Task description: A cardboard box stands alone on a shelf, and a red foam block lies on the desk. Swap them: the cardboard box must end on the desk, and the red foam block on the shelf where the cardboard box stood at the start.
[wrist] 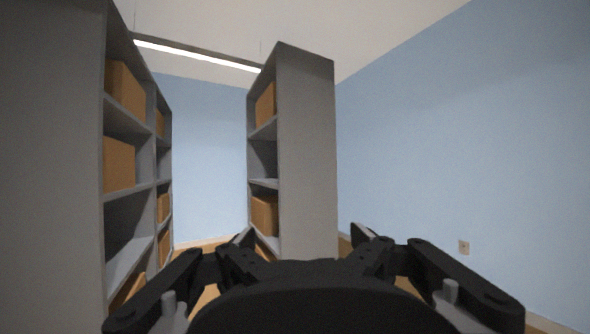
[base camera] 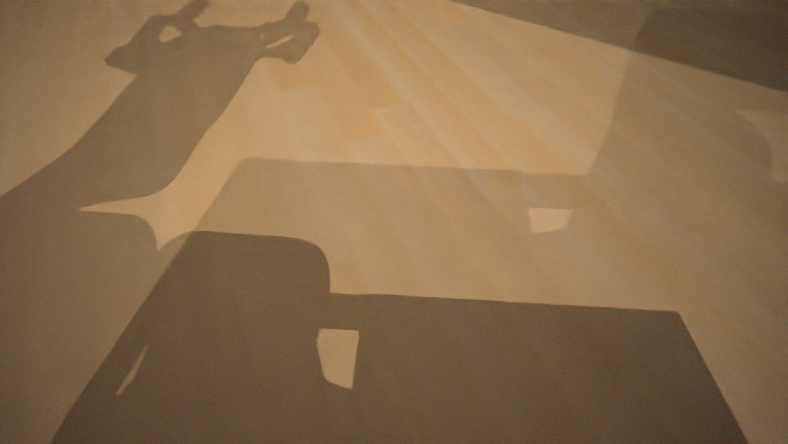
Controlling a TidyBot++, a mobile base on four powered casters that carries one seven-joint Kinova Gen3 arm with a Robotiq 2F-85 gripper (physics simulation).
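Places are measured from the arm's base along level axes (x down, y right, z back), in metres.
Where they show: gripper, fingertip midpoint: (wrist: 302, 235).
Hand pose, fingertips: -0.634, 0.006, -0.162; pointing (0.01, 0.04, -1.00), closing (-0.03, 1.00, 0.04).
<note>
After its pixels a point has its place, as x, y, z.
My gripper (wrist: 302, 235) @[-0.634, 0.006, -0.162] is open and empty, held up with its fingers pointing forward between shelf units. Cardboard boxes stand in both units in the wrist view: an upper box (wrist: 131, 95) @[-1.180, -1.005, -1.079] and a middle box (wrist: 118, 165) @[-0.729, -0.925, -0.920] at the left, and an upper box (wrist: 266, 105) @[-1.190, -0.177, -1.336] and a lower box (wrist: 265, 215) @[-0.313, -0.214, -1.434] at the right. All are well beyond the fingers. I cannot tell which box the task means. The red foam block and the desk do not show in either view.
A grey shelf unit (wrist: 52, 150) @[-0.781, -0.914, -0.643] stands close at the left, another (wrist: 306, 150) @[-0.815, 0.109, -1.152] ahead near centre. An aisle between them ends at a blue wall (wrist: 207, 160) @[-0.843, -1.228, -2.571]. A blue wall (wrist: 450, 150) @[-0.828, 1.407, -1.423] with a socket (wrist: 464, 247) @[-0.007, 1.443, -1.343] runs along the right. The base camera shows wooden floor (base camera: 441, 231) @[0.396, 0.029, -0.411] with shadows.
</note>
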